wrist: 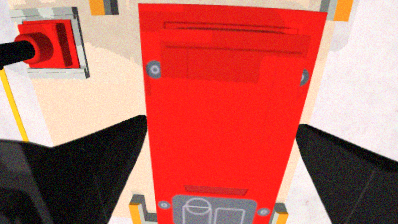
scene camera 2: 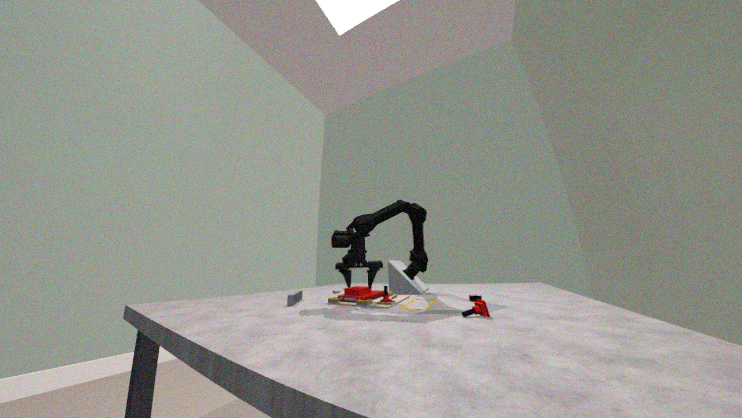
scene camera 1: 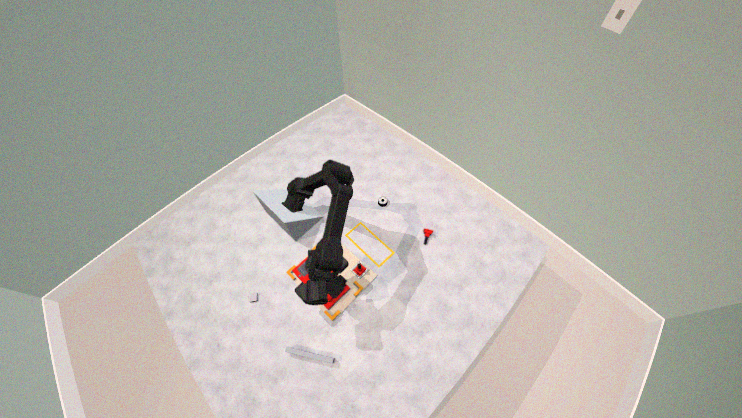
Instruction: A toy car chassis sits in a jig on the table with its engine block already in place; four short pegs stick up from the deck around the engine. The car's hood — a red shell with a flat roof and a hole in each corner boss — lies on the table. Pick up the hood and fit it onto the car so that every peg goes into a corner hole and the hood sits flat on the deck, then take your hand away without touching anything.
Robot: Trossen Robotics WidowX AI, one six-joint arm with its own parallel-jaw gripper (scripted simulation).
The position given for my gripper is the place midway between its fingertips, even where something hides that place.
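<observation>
My gripper (scene camera 2: 359,288): open, holding nothing. Gripper in the wrist view (wrist: 222,126) too. Red hood (wrist: 228,95) visible.
</observation>
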